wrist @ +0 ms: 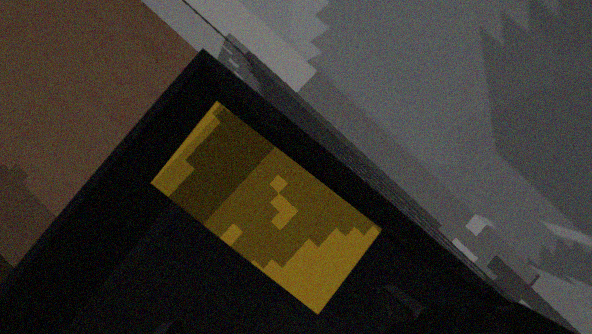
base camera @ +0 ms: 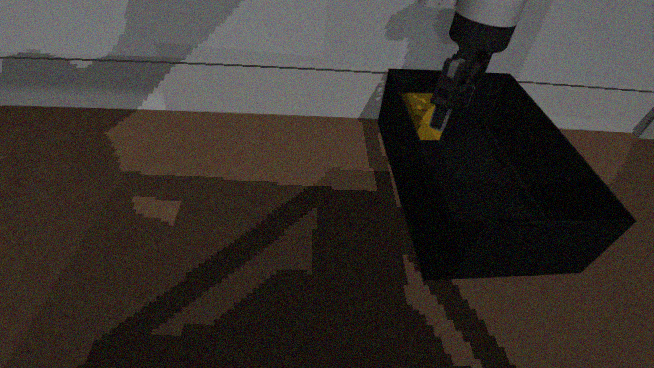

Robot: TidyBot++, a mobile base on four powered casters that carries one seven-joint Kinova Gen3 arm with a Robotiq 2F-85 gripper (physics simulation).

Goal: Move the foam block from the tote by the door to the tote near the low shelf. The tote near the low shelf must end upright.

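Places are measured from the arm's base along level axes (x ahead, y left, z up), in centimetres.
Pixels of known places: gripper, fingertip midpoint: [wrist: 283, 326] [base camera: 448, 116].
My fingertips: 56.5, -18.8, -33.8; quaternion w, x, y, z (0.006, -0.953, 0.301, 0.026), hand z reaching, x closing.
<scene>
Ahead of a thing's pixels: the offset from my fingertips to its top centre, as dx, dy, dz. "spot": to the spot under its first point. Level surfaces: height alone.
A black open-topped tote {-8.4, -2.3, +4.1} [base camera: 505, 250] [wrist: 115, 160] stands upright on the floor at the right of the base camera view. The yellow foam block {+3.0, +4.3, +0.4} [base camera: 422, 126] [wrist: 295, 225] lies inside it, close to the far left corner and alongside a wall. My gripper [base camera: 451, 104] is open and empty. In the base camera view it overlaps the far end of the tote and covers part of the block; its exact height over the block is hard to tell. In the wrist view, faint dark finger shapes show near the bottom edge. The view is very dark, and a second tote does not show.
Brown floor {dz -5.9} [base camera: 240, 150] with dark shadows extends left and in front of the tote. A pale grey surface with a thin dark line lies behind it. A narrow grey object {spot: +9.4, -39.8, -2.7} [base camera: 645, 121] shows at the right edge of the base camera view.
</scene>
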